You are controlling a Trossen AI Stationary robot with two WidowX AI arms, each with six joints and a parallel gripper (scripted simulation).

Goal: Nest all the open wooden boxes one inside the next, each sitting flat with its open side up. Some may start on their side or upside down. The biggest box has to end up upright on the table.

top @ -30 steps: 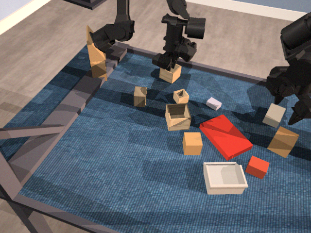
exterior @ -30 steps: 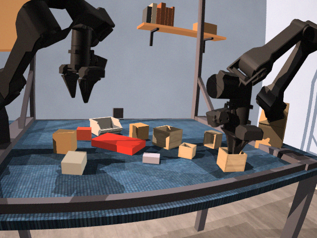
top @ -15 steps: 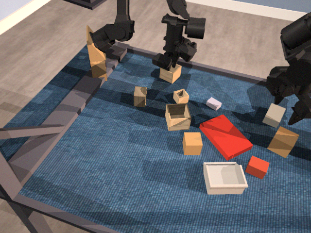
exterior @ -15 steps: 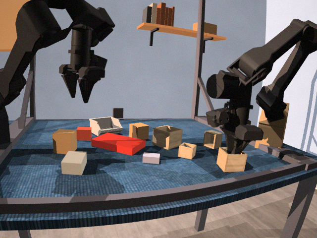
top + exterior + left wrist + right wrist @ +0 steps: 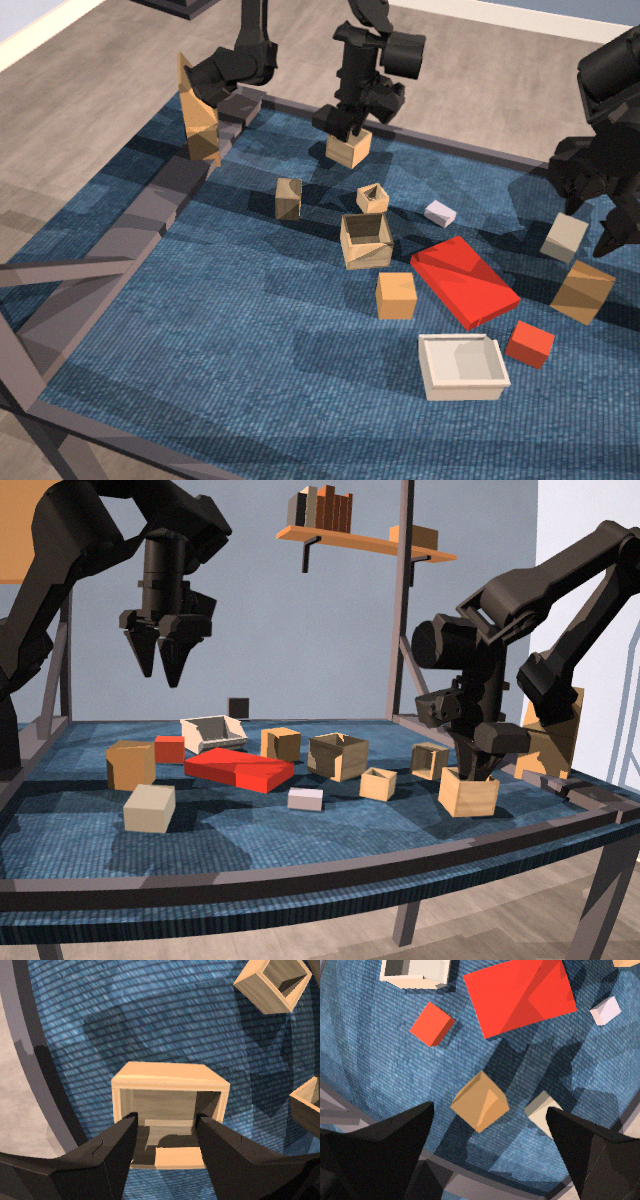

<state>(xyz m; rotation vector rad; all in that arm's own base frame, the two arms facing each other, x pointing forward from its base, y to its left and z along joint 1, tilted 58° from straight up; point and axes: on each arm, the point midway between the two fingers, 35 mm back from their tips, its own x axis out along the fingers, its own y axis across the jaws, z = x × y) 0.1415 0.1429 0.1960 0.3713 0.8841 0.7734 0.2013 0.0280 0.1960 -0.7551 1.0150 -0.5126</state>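
My right gripper is now 170 mm above the flat red block, 120 mm to the right of it and 40 mm past it. The rest, counted from my right hand: beige block: 170 mm below, 130 mm ahead; red cube: 170 mm below, 110 mm behind; lavender block: 210 mm to the left, 180 mm below, 90 mm ahead.
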